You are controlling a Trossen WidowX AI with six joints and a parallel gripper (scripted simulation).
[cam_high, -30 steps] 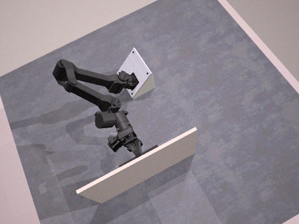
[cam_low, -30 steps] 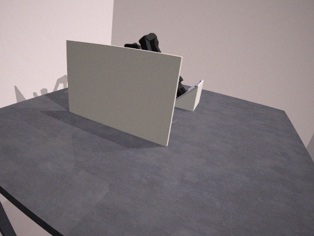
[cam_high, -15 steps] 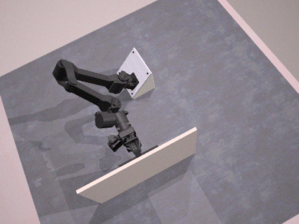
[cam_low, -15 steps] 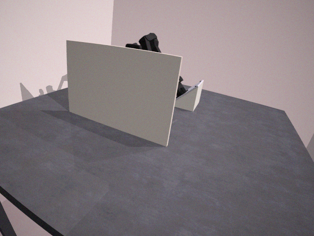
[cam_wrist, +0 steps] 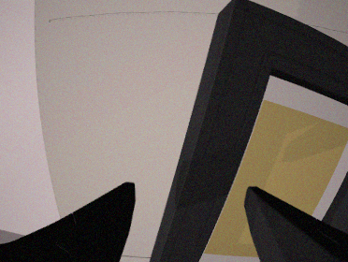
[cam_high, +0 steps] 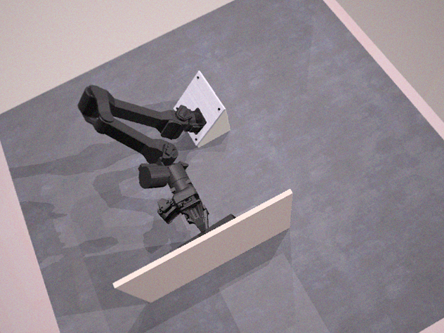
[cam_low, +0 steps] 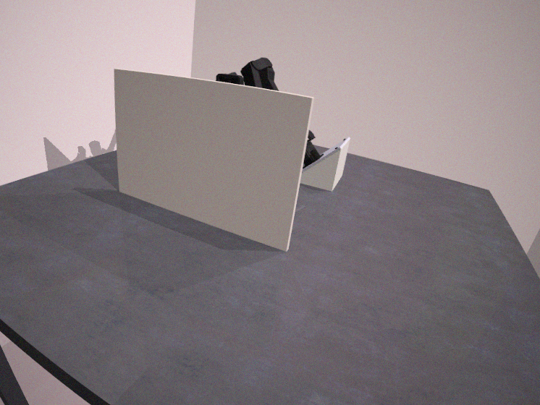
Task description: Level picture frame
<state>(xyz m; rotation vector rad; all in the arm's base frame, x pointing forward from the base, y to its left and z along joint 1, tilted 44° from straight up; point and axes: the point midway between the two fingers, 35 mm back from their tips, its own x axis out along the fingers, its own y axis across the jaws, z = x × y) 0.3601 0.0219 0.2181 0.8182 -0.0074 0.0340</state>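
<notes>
My gripper tip is 5 cm above the picture frame, 2 cm short of it and 1 cm to the right of it. From my gripper tip the other things lie so: wall panel 6 cm below, 3 cm ahead.
</notes>
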